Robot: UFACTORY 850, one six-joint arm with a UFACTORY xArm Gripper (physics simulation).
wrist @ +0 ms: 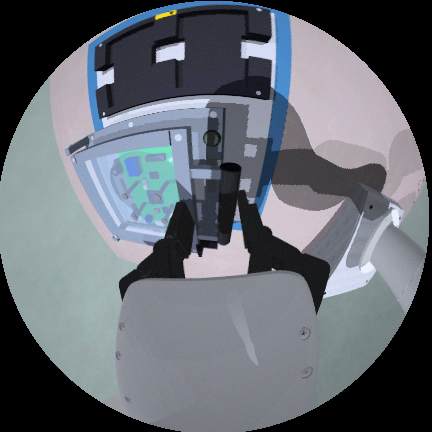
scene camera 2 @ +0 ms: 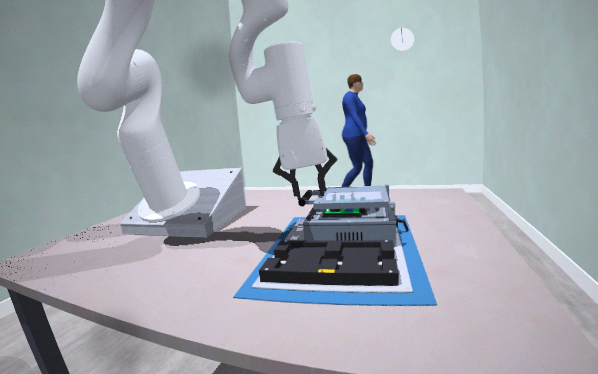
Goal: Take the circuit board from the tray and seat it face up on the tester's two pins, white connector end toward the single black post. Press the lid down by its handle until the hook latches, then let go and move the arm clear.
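Note:
The green circuit board (scene camera 2: 342, 211) (wrist: 167, 187) lies in the grey tester (scene camera 2: 320, 233), beneath the lid (scene camera 2: 350, 204) (wrist: 183, 157) with its clear window. The lid is lowered but stands a gap above the tester body. The pins and the post under the board are hidden, and its seating cannot be told. The lid's black bar handle (scene camera 2: 305, 197) (wrist: 230, 200) is between the fingers of my gripper (scene camera 2: 312, 195) (wrist: 213, 207), which is shut on it. The black tray (scene camera 2: 300, 275) (wrist: 215, 45) holds no board. Whether the hook is engaged cannot be told.
The tester and tray stand on a white sheet on a blue mat (scene camera 2: 422, 292) (wrist: 282, 50). A black loop (scene camera 2: 403, 224) juts from the tester's right side in the scene view. The arm's base (scene camera 2: 227, 200) is at the left. A person in blue (scene camera 2: 354, 115) is behind the table.

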